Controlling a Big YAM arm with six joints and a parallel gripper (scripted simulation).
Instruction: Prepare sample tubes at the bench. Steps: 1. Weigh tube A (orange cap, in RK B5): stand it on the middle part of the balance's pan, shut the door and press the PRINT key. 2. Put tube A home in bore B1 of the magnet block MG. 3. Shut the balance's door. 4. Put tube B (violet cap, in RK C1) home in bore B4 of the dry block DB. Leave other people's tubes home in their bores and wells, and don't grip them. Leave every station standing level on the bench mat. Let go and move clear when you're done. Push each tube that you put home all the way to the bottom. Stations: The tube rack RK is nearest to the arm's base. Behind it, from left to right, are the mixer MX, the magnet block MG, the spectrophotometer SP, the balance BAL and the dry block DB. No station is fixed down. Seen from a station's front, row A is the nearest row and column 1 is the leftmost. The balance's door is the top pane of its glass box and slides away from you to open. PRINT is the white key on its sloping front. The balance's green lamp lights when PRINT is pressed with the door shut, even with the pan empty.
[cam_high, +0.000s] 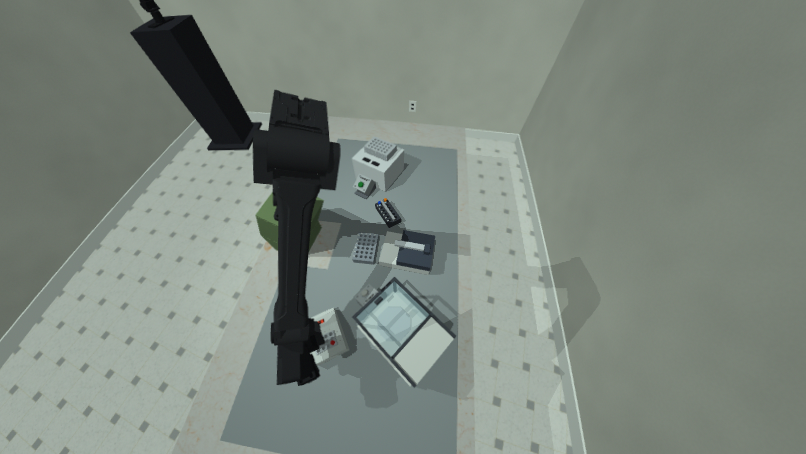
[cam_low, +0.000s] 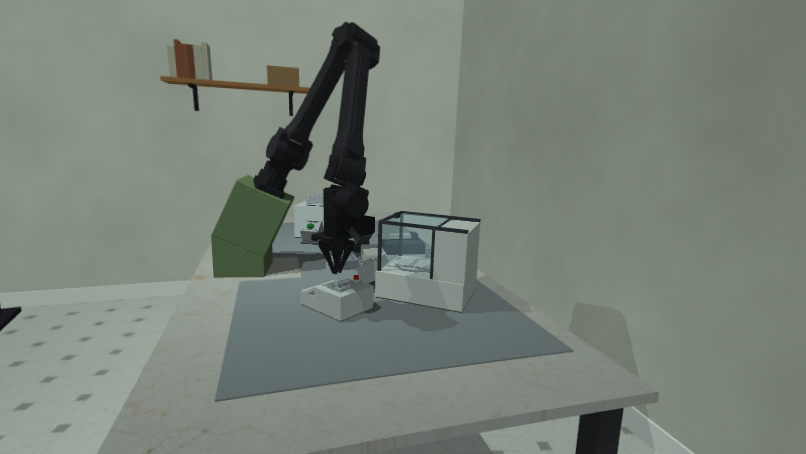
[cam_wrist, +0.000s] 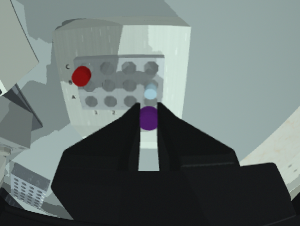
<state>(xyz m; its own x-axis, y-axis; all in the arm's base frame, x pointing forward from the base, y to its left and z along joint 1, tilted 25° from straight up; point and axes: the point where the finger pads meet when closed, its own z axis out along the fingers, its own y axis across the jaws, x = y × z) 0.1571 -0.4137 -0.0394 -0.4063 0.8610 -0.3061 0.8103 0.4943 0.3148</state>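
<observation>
The tube B lies 20 mm below my hand. Round my hand: red-capped tube 50 mm ahead, 10 mm to the left, 50 mm below; then balance pan 240 mm ahead, 70 mm to the left, 30 mm below; then dry block DB 10 mm ahead, 30 mm to the left, 80 mm below.
</observation>
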